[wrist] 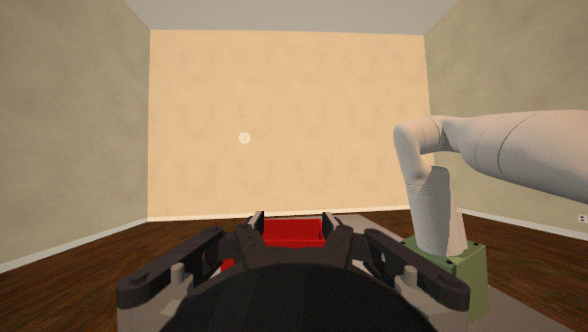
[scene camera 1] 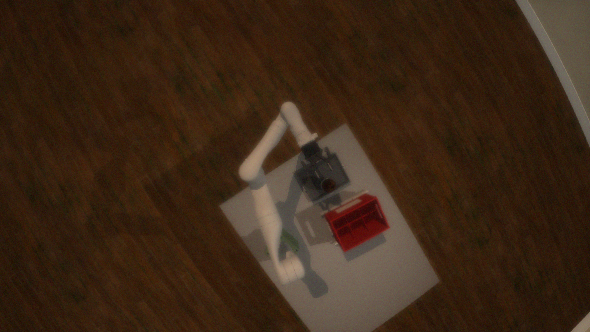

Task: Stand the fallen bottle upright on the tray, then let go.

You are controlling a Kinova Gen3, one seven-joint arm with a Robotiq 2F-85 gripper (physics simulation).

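Places are measured from the arm's base along level axes (x ahead, y left, z up), in metres.
Where they show: gripper, fingertip midpoint: (wrist: 293,221) (scene camera 1: 325,174); arm's base, link origin: (wrist: 438,245) (scene camera 1: 281,250).
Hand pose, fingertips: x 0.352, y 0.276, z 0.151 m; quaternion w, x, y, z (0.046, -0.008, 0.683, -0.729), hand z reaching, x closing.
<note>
Each offset is from my fingertips to the top centre of the thing. "spot": to the spot under its first point. Level surfaces: height alone.
The bottle @[0.134 m down, 0.025 m ahead, 0.091 m right] (scene camera 1: 328,185) shows from above as a round brown shape over the dark grey tray @[spot: 0.289 m down, 0.146 m ahead, 0.055 m right] (scene camera 1: 341,169). Its compact, round outline looks upright, standing on the tray. The bottle does not show in the wrist view. My gripper (scene camera 1: 320,166) (wrist: 293,221) is open, with nothing between its fingers. It points level towards the red crate, from the tray's far side in the scene view. The fingers look higher than the bottle and apart from it; the exact gap is hard to judge in the dim, blurred scene view.
A red crate @[0.119 m down, 0.073 m ahead, 0.334 m right] (scene camera 1: 363,240) (wrist: 293,231) with inner dividers stands beside the tray, beyond the bottle from my gripper. The arm's green base (scene camera 1: 290,242) (wrist: 471,285) stands near the edge of the grey table top @[0.294 m down] (scene camera 1: 395,280). My arm's upper links reach over the table's left side.
</note>
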